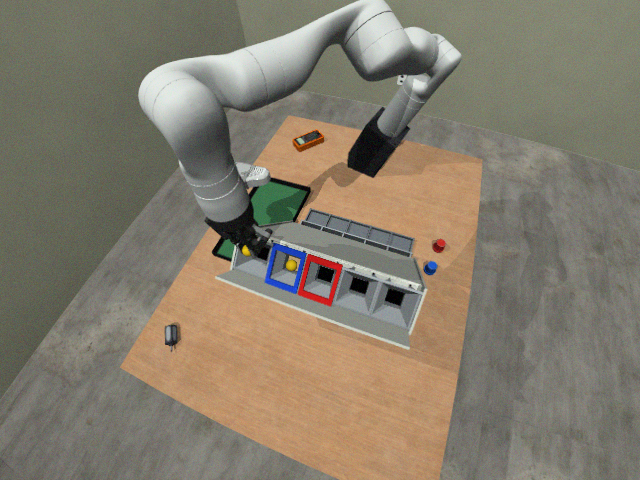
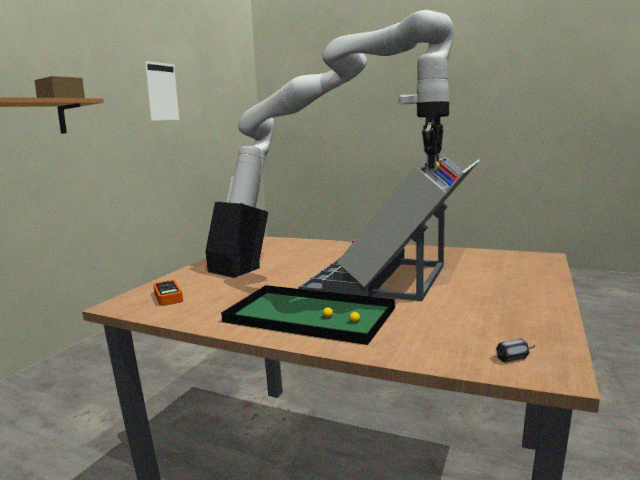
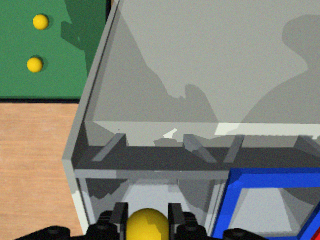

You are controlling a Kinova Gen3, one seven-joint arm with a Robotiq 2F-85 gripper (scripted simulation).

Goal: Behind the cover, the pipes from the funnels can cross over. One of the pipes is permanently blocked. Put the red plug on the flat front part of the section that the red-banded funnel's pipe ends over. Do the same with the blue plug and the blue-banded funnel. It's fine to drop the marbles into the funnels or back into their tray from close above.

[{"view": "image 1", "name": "my gripper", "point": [250,251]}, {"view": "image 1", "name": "green marble tray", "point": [279,201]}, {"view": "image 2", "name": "my gripper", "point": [433,170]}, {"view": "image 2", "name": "green marble tray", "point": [298,311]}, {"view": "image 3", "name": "my gripper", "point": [147,219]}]
